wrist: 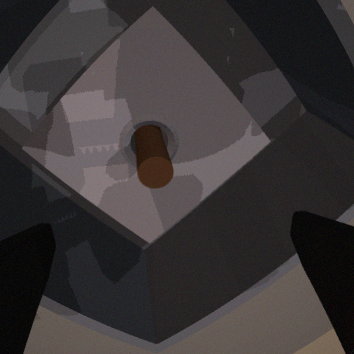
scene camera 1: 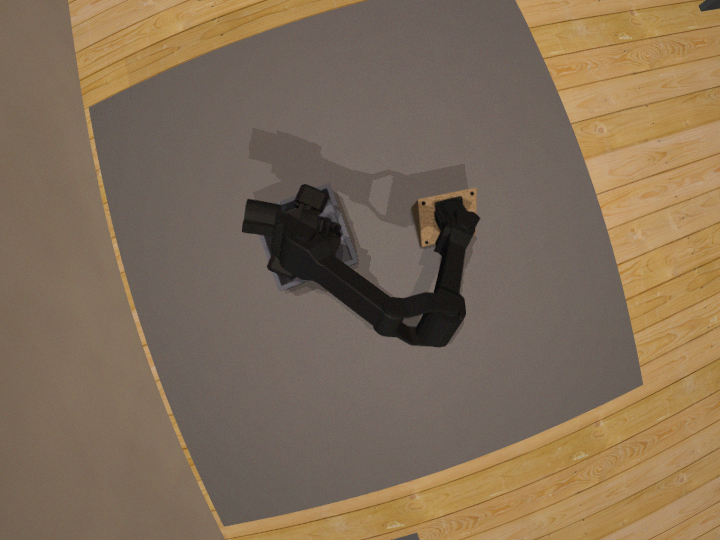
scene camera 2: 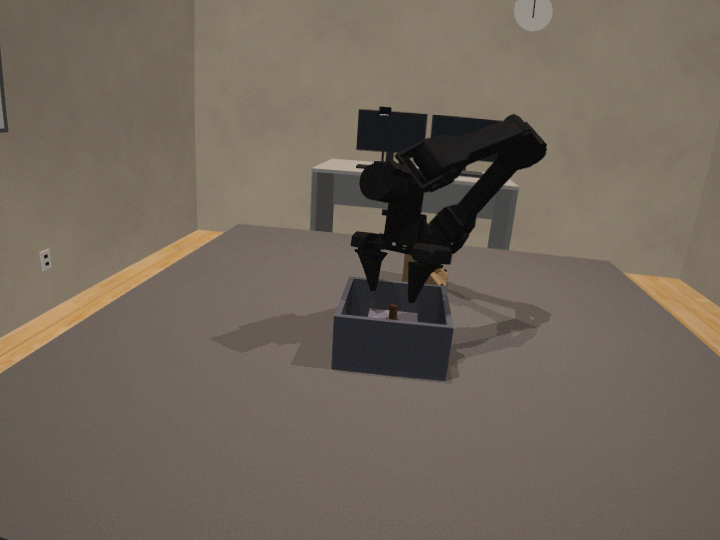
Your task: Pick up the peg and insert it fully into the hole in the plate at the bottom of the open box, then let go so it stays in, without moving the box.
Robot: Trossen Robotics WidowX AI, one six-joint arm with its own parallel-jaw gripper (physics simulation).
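Frame: origin at the arm's base, x left, y back, z up, level; millimetres.
Where they show: gripper, fingertip midpoint: [wrist: 173,231] [scene camera 2: 391,296]; arm's base, origin of the base link: [scene camera 1: 449,210].
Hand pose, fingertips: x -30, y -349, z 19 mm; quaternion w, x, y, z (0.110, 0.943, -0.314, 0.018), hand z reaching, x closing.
Things, the pixels of their centre, and the offset from my fingertips. Level surfaces: height alone.
- brown peg, body centre: [wrist: 147,135] [scene camera 2: 391,325] dx +5, dy +12, dz -61 mm
- light plate, body centre: [wrist: 145,125] [scene camera 2: 391,332] dx +5, dy +13, dz -74 mm
- open grey-blue box, body centre: [wrist: 145,127] [scene camera 2: 393,324] [scene camera 1: 306,238] dx +6, dy +16, dz -60 mm
- grey surface, its level: dz -109 mm
The brown peg [scene camera 2: 393,312] [wrist: 155,172] stands in the hole of the light plate [scene camera 2: 410,317] [wrist: 190,100], with its upper part sticking out above the plate. The plate lies at the bottom of the open grey-blue box [scene camera 1: 353,255] [scene camera 2: 391,348] [wrist: 220,280]. My gripper [scene camera 2: 393,295] [wrist: 173,231] is open and empty, its two fingers spread wide at about the height of the box rim, above the peg and apart from it. In the scene camera 1 view the arm hides the peg and much of the box.
The wooden base board [scene camera 1: 427,223] with the arm's base stands to the right of the box in the scene camera 1 view. The box and the board stand on a grey surface [scene camera 1: 372,418] [scene camera 2: 348,453]. A desk [scene camera 2: 360,194] with two monitors stands far behind.
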